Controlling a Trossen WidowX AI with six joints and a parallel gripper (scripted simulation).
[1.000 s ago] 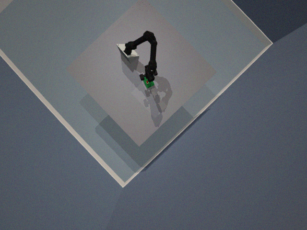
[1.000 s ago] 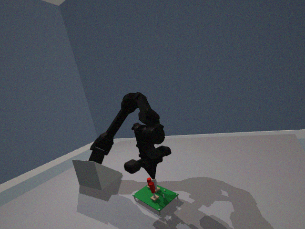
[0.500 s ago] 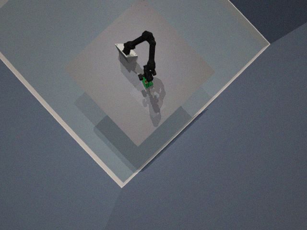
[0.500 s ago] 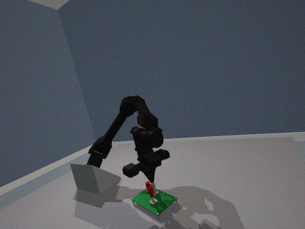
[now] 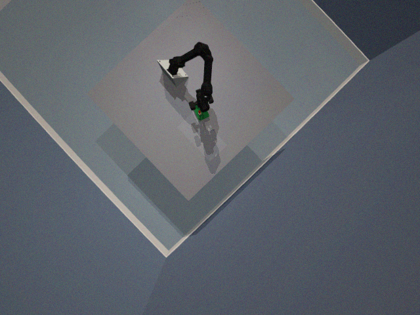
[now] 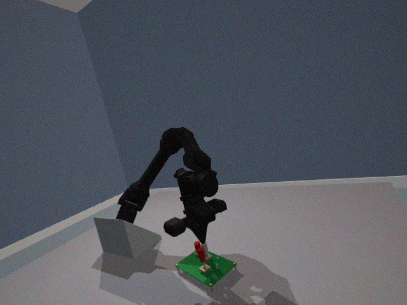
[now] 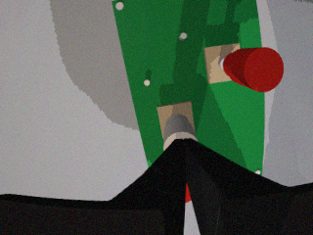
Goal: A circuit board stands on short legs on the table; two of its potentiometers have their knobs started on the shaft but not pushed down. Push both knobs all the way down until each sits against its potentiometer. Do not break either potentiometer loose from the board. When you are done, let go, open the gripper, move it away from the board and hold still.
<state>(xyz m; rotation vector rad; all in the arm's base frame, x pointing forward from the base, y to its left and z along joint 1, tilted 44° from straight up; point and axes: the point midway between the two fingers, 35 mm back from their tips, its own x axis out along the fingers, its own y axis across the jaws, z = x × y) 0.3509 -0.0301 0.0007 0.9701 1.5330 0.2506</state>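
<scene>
The pale knob is 20 mm below my gripper tip. Also, from my gripper tip: red knob (20 mm ahead, 50 mm to the right, 10 mm below).
</scene>
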